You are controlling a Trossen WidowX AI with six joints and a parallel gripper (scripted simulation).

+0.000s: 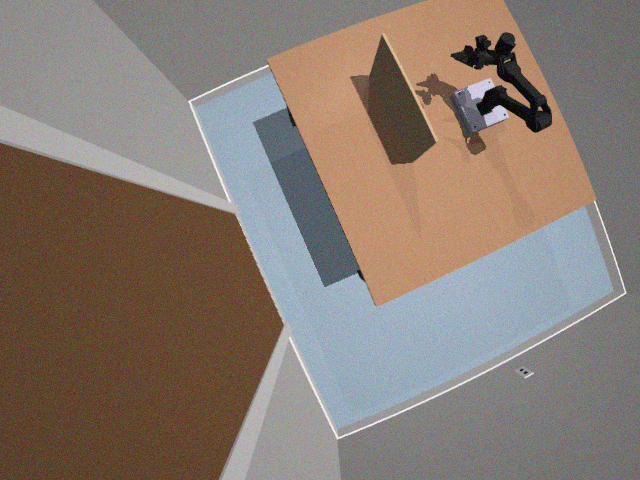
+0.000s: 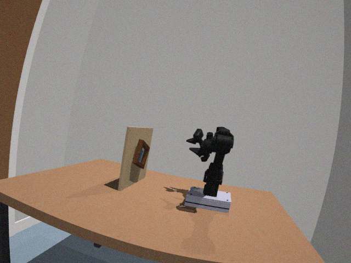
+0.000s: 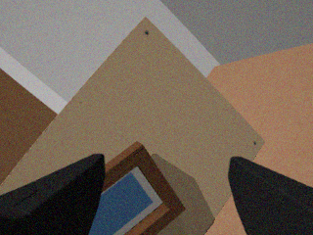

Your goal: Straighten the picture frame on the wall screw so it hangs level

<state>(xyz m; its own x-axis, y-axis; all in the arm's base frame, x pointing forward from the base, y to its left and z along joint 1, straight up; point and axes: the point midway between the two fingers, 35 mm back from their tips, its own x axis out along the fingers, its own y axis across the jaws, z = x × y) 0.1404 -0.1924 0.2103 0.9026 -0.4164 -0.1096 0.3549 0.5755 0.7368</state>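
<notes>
Now: the picture frame 23 cm ahead of my gripper tip, 9 cm below it and 8 cm to the left of it. From my gripper tip the other things lie so: wall panel: 24 cm ahead, 11 cm below, 7 cm to the left.
</notes>
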